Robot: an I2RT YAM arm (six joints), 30 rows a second.
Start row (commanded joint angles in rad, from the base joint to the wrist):
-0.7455 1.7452 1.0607 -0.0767 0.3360 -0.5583
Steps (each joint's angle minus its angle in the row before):
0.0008 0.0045 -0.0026 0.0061 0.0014 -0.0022
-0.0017 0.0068 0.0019 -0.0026 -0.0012 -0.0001
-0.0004 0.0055 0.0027 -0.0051 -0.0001 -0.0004
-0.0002 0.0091 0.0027 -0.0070 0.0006 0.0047
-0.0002 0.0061 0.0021 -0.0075 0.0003 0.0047
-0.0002 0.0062 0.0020 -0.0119 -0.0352 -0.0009
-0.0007 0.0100 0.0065 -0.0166 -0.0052 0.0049
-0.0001 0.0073 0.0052 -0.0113 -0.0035 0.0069
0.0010 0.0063 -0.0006 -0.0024 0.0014 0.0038
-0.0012 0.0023 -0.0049 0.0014 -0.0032 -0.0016
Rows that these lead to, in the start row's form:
-0.7447 1.7497 1.0581 -0.0706 0.3374 -0.5605
-0.7464 1.7565 1.0600 -0.0732 0.3362 -0.5606
-0.7468 1.7620 1.0627 -0.0783 0.3361 -0.5610
-0.7470 1.7711 1.0654 -0.0853 0.3367 -0.5563
-0.7472 1.7772 1.0675 -0.0928 0.3370 -0.5516
-0.7474 1.7834 1.0695 -0.1047 0.3018 -0.5525
-0.7481 1.7934 1.0760 -0.1213 0.2966 -0.5476
-0.7482 1.8007 1.0812 -0.1326 0.2931 -0.5407
-0.7472 1.8070 1.0806 -0.1350 0.2945 -0.5369
-0.7484 1.8093 1.0757 -0.1336 0.2913 -0.5385

